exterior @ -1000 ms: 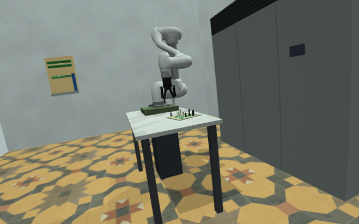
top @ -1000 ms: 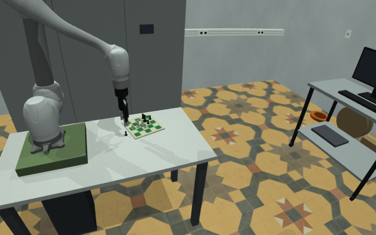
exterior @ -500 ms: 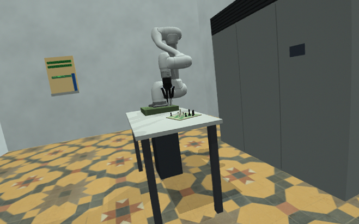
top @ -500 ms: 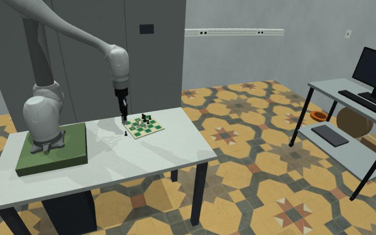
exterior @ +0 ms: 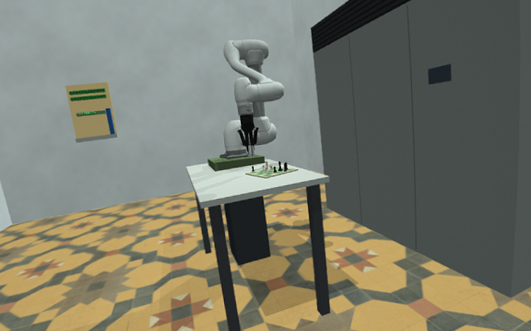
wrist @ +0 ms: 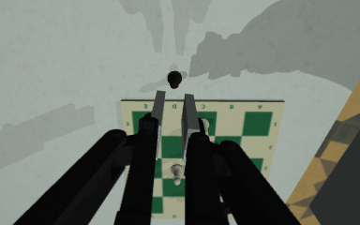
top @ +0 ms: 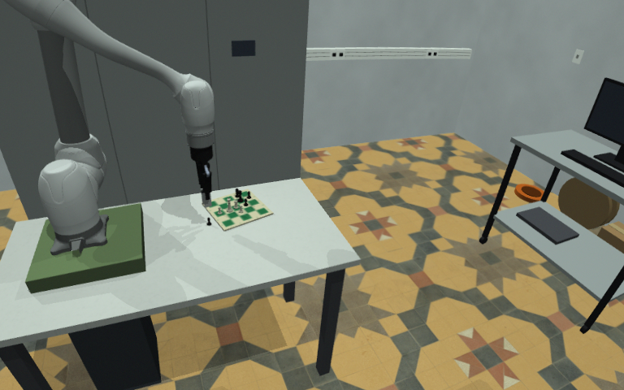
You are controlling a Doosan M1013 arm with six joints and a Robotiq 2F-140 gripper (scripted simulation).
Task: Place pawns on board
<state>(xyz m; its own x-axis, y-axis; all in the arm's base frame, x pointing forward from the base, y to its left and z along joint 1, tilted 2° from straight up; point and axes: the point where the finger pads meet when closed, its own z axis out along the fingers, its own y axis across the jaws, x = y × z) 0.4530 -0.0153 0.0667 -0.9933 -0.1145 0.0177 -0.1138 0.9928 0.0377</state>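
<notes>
My hand is 13 cm short of the chessboard, 7 cm to the right of it and 12 cm above it.
</notes>
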